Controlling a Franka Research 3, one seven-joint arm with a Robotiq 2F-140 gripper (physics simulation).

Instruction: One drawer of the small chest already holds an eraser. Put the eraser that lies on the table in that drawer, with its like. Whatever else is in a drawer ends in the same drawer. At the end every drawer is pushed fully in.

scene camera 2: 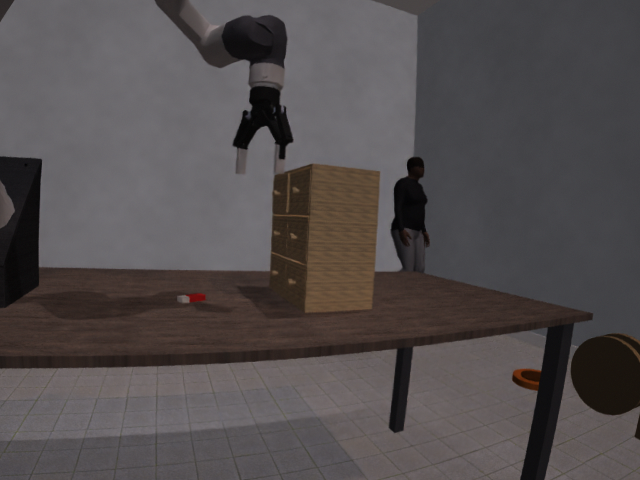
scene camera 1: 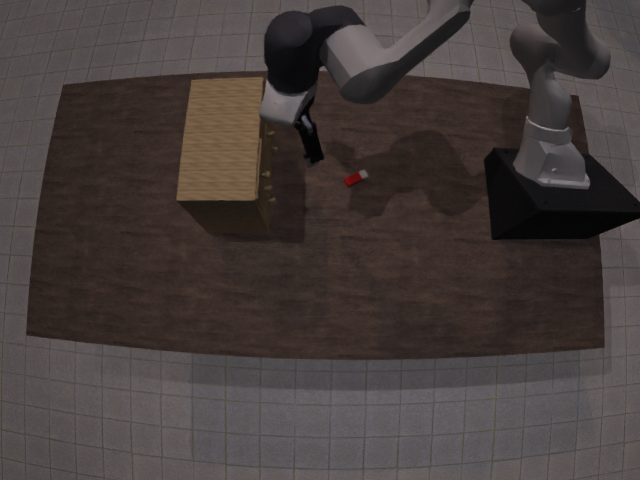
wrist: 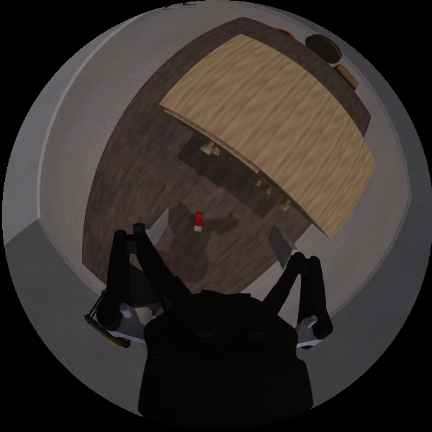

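The red and white eraser (scene camera 1: 355, 178) (scene camera 2: 191, 298) (wrist: 198, 221) lies flat on the table (scene camera 1: 320, 304) (scene camera 2: 129, 330), in front of the chest. The small wooden chest (scene camera 1: 222, 139) (scene camera 2: 342, 237) (wrist: 270, 120) has two columns of three drawers with knobs. Its top drawer on the side nearer scene camera 2 seems to stand out very slightly; the others look closed. The drawers' contents are hidden. My gripper (scene camera 1: 313, 160) (scene camera 2: 260, 167) (wrist: 220, 224) is open and empty, high above the table, in front of the chest, with its fingertips at about the height of the chest top.
The arm's black pedestal (scene camera 1: 547, 224) (scene camera 2: 21, 227) stands at the table end opposite the chest. Beyond the table are a standing person (scene camera 2: 410, 206), an orange ring (scene camera 2: 523, 384) on the floor and a round brown object (scene camera 2: 604, 374) (wrist: 322, 48).
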